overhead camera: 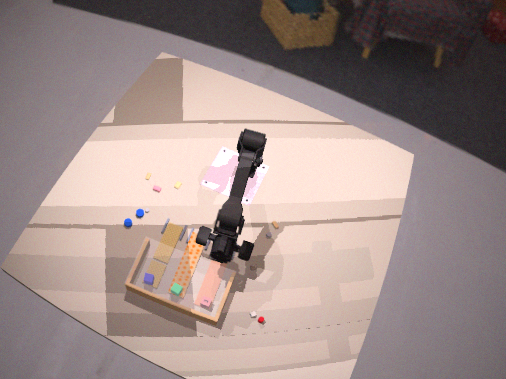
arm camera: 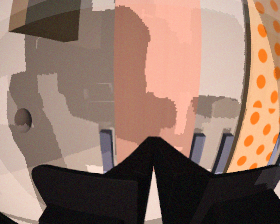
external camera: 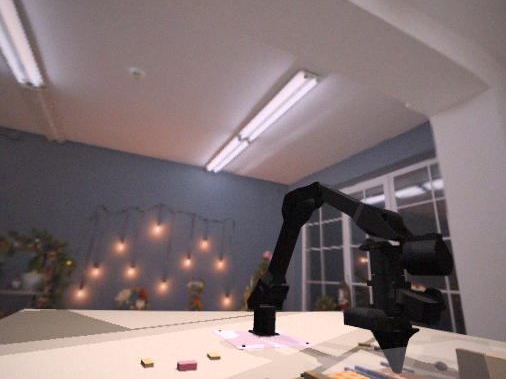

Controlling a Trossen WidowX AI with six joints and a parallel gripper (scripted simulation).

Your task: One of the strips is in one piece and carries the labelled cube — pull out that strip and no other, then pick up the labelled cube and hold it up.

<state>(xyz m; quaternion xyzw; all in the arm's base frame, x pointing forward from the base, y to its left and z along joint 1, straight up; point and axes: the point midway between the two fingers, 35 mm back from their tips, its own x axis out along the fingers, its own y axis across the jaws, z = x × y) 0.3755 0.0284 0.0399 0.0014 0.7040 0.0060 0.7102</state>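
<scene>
My gripper tip is now 9 cm short of the salmon strip. Round my gripper tip: pink labelled cube 20 cm ahead, 2 cm above, 1 cm to the left; grey pebble 12 cm to the left, 1 cm ahead; white bit 18 cm ahead, 17 cm to the left.
</scene>
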